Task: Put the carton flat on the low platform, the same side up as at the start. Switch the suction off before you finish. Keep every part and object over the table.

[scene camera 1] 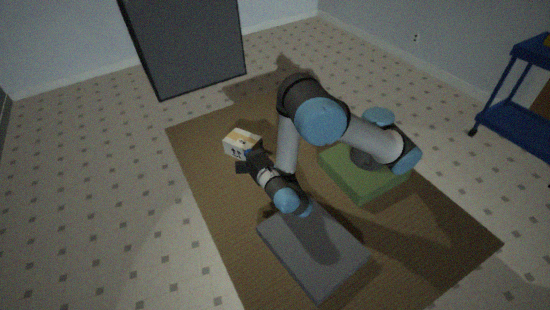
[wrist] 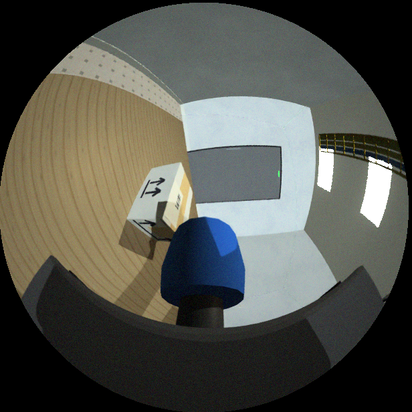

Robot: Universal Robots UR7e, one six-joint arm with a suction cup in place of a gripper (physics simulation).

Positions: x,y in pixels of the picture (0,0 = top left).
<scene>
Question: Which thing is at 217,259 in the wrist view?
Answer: My suction cup.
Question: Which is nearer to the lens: the carton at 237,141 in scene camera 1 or the low platform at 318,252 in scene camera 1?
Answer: The low platform.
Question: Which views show the low platform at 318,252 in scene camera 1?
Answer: Scene camera 1 only.
</scene>
